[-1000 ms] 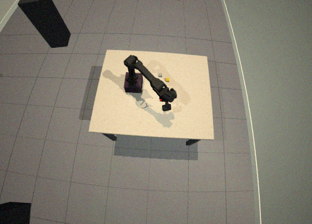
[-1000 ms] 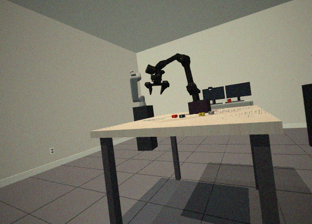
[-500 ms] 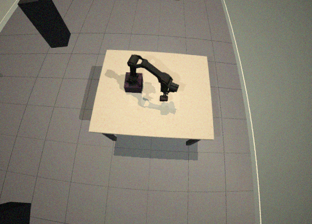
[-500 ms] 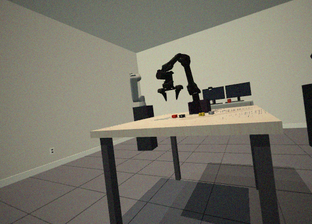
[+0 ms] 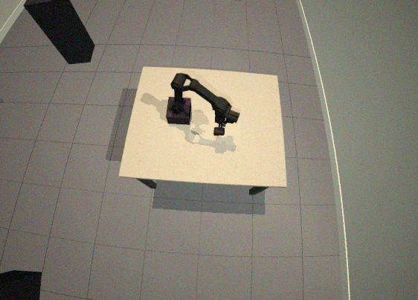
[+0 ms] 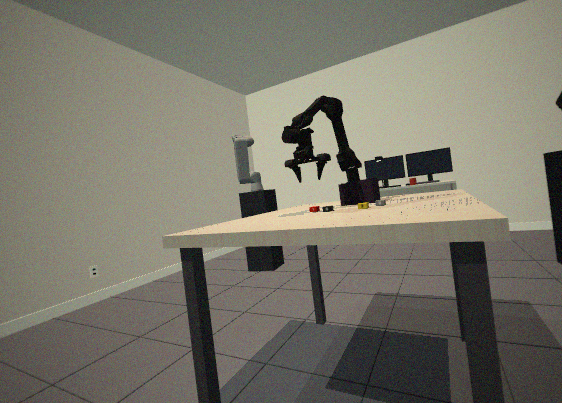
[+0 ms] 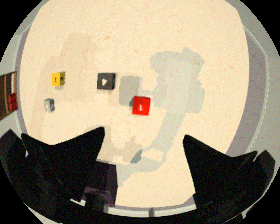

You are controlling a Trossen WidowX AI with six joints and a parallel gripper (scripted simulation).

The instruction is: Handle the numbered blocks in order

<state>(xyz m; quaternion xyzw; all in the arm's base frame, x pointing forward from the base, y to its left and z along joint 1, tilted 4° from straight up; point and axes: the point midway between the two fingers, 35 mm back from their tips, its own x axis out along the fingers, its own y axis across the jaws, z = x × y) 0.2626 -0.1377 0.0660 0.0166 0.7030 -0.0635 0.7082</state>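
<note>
Right now my gripper tip is 26 cm to the right of the grey block and 12 cm above it. Round my gripper tip: red block (12 cm below); yellow block (7 cm ahead, 21 cm to the left, 12 cm below); black block (5 cm ahead, 7 cm to the left, 12 cm below).
</note>
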